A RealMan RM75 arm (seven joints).
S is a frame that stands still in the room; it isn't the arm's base.
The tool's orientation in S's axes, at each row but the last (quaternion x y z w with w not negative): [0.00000 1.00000 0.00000 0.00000]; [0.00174 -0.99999 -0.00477 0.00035]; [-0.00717 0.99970 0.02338 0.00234]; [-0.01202 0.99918 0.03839 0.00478]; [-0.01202 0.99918 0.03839 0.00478]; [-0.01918 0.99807 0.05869 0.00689]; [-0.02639 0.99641 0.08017 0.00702]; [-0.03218 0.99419 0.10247 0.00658]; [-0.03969 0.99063 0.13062 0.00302]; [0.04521 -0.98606 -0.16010 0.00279]
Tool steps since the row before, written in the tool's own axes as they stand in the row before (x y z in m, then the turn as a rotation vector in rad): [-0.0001 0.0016 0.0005 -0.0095 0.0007 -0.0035]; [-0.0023 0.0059 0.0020 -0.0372 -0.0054 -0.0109]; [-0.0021 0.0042 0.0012 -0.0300 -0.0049 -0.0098]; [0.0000 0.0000 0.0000 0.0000 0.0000 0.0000]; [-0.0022 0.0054 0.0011 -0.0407 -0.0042 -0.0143]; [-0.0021 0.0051 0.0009 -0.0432 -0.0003 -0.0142]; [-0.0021 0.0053 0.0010 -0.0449 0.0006 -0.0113]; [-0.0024 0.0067 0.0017 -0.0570 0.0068 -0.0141]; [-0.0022 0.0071 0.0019 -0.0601 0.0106 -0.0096]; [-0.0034 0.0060 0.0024 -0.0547 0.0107 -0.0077]
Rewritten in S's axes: [0.0001 0.0016 -0.0005 0.0095 0.0007 0.0035]; [0.0023 0.0059 -0.0019 0.0372 -0.0054 0.0108]; [0.0020 0.0043 -0.0010 0.0300 -0.0049 0.0097]; [0.0000 0.0000 0.0000 0.0000 0.0000 0.0000]; [0.0021 0.0055 -0.0007 0.0407 -0.0043 0.0144]; [0.0019 0.0052 -0.0003 0.0430 -0.0003 0.0148]; [0.0018 0.0055 -0.0001 0.0447 0.0011 0.0121]; [0.0020 0.0070 -0.0003 0.0563 0.0073 0.0163]; [0.0016 0.0075 0.0000 0.0591 0.0124 0.0130]; [0.0028 0.0067 -0.0004 0.0537 0.0126 0.0112]
